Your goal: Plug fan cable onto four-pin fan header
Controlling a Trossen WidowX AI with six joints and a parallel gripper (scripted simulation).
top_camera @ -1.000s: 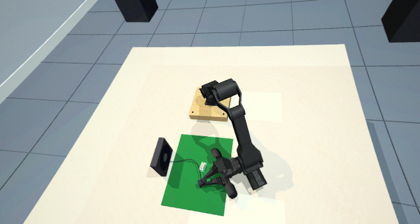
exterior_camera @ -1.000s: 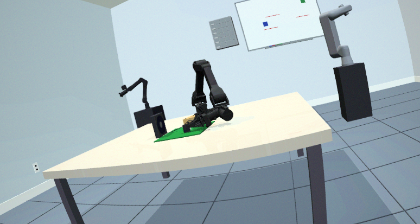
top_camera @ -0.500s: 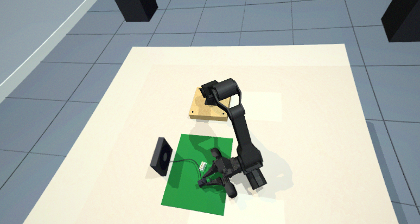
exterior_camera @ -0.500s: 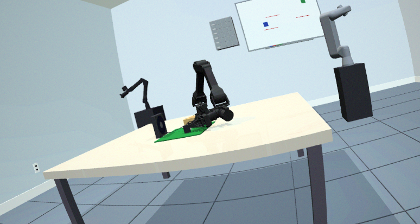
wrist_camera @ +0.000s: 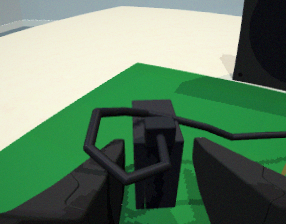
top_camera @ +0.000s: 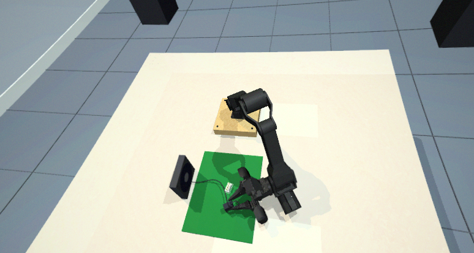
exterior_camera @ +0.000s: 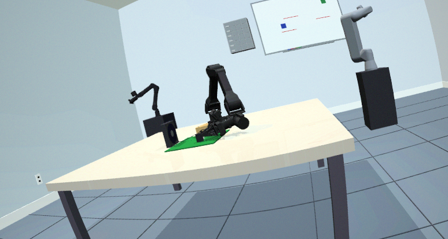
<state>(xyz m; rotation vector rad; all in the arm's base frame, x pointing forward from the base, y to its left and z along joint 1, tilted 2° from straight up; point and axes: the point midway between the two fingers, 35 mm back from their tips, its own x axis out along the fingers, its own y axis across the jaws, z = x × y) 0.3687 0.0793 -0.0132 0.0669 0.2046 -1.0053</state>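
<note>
The black plug is 1 cm below my gripper tip. Also, from my gripper tip: white four-pin fan header 6 cm behind, 3 cm to the right, 3 cm below; then green board 5 cm behind, 4 cm to the right, 4 cm below; then black fan 6 cm behind, 18 cm to the right, 3 cm above.
</note>
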